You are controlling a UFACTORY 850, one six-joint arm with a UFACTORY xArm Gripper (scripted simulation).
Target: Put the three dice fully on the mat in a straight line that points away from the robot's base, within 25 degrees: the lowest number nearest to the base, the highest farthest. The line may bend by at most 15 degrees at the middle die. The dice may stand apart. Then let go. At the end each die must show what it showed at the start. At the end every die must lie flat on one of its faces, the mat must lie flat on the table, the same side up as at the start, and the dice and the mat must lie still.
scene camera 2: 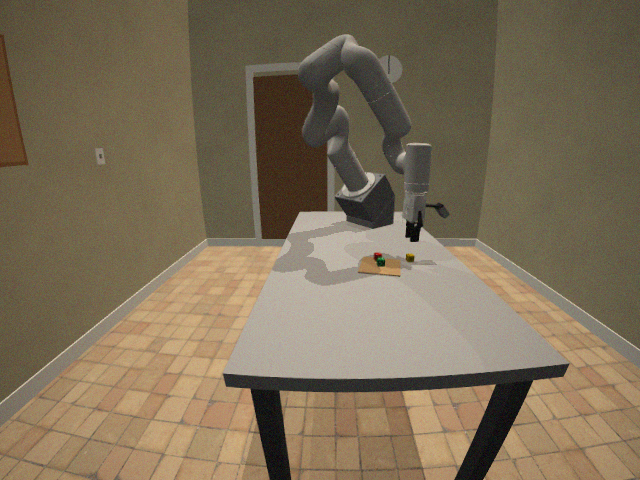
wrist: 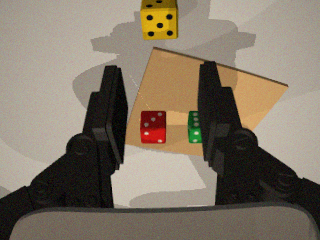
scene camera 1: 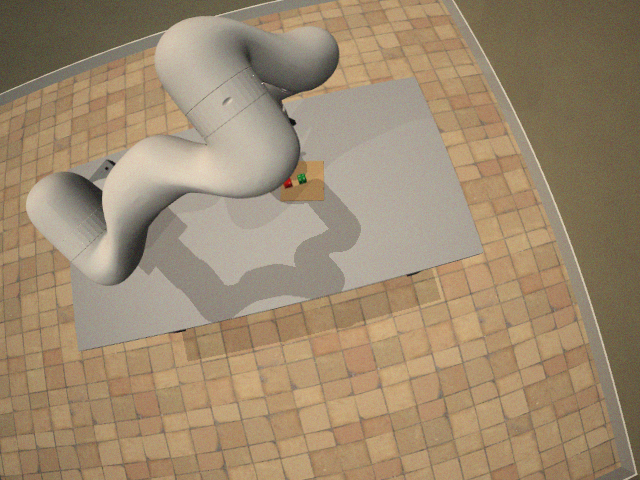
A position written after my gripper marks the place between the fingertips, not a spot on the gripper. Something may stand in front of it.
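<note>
There's a red die (wrist: pixel 153 123) here, and a mat (scene camera 1: pixel 313 190), and you'd find the mat in the wrist view too (wrist: pixel 170 82). As for my gripper (scene camera 2: pixel 411 239), I can also see it in the wrist view (wrist: pixel 161 84).
</note>
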